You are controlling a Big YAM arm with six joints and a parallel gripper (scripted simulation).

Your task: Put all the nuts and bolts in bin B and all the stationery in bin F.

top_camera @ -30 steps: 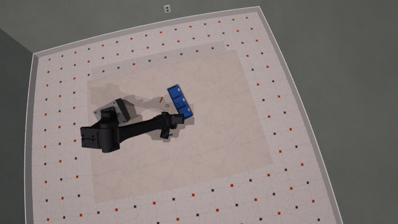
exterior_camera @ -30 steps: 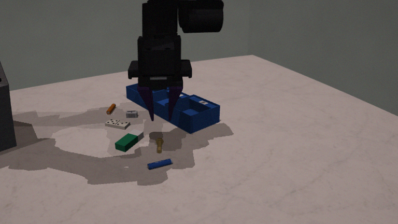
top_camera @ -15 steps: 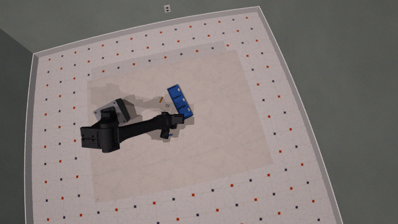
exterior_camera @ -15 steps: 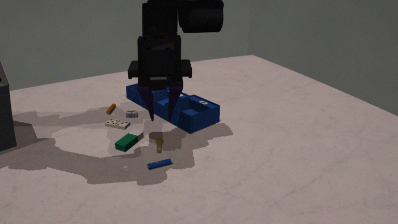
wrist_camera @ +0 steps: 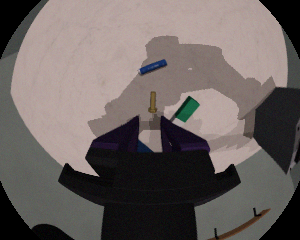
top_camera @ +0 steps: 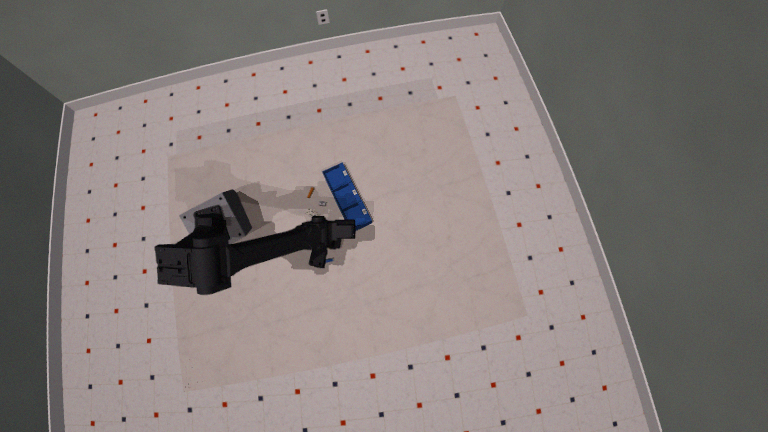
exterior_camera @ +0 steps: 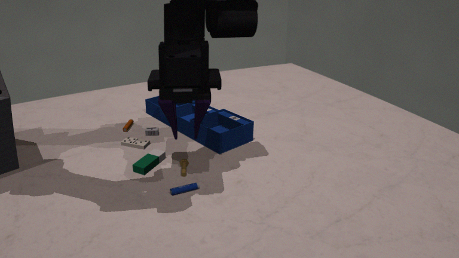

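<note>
Right now the brass bolt is 6 cm below my hand and 1 cm to the left of it. The rest, counted from my hand: white domino 14 cm to the left, 6 cm below, 3 cm behind; then green block 6 cm to the left, 6 cm below, 4 cm behind; then blue cylinder 6 cm below, 5 cm to the right, 3 cm behind.
</note>
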